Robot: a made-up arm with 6 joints.
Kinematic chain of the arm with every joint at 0, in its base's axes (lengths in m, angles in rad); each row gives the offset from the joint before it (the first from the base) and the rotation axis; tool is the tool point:
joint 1: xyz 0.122 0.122 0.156 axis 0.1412 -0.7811 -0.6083
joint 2: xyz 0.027 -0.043 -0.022 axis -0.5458 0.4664 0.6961
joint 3: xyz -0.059 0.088 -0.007 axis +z
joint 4: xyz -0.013 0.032 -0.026 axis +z
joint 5: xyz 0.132 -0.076 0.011 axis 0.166 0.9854 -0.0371
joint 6: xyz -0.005 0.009 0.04 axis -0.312 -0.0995 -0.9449
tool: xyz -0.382 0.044 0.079
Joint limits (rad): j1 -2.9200..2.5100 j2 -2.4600..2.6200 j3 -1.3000..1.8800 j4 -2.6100..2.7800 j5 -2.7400..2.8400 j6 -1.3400..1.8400
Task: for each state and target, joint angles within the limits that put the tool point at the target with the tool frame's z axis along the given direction. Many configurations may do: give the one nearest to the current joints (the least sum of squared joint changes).
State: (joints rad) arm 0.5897 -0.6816 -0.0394 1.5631 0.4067 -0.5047
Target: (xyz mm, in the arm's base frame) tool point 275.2 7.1 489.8 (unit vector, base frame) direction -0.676 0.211 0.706
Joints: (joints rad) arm 1.2334 -0.0756 0.1605 1.8503 -0.1572 -1.1166
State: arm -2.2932 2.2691 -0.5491 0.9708 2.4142 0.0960
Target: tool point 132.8 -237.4 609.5 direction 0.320 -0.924 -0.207
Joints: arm -2.3458 1.5485 -0.3043 1.1886 2.8385 0.5012
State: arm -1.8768 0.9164 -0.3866 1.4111 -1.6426 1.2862
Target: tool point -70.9 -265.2 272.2 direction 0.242 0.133 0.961
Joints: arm -1.1663 1.6120 -0.9826 1.0429 -1.1116 1.0942
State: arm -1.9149 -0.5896 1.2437 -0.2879 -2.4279 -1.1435
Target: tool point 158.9 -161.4 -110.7 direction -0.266 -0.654 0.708
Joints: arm -1.9356 -1.0495 1.0495 -0.4709 -1.9675 -1.2881
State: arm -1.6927 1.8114 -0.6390 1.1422 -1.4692 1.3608
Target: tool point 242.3 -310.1 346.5 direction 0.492 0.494 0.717
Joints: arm -0.7665 2.5205 -0.9378 1.3772 -1.3323 1.0403
